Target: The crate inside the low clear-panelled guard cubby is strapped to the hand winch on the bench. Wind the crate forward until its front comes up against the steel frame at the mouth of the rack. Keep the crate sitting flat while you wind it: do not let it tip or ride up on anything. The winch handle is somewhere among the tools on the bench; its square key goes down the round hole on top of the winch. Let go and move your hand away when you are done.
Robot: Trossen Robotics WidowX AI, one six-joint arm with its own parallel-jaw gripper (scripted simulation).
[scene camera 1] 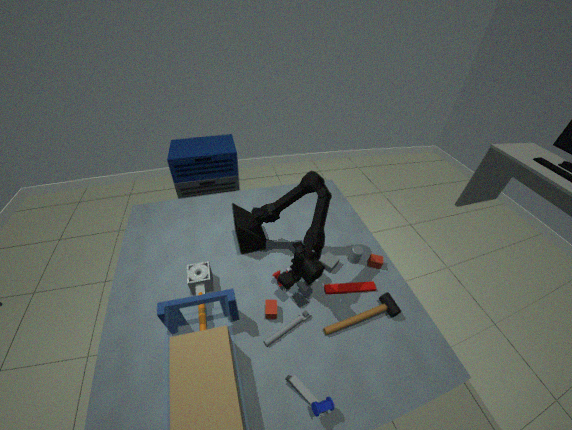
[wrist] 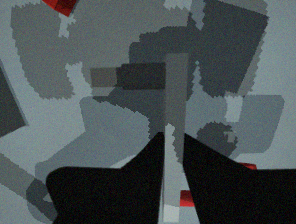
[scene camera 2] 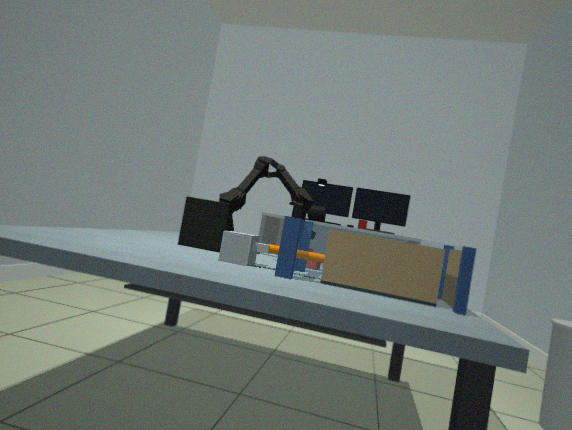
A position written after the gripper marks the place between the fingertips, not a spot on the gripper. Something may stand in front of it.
Observation:
In view: the gripper [wrist: 170, 137] and a hammer [scene camera 1: 389, 305].
The wrist view does not show the hammer: it is out of frame.

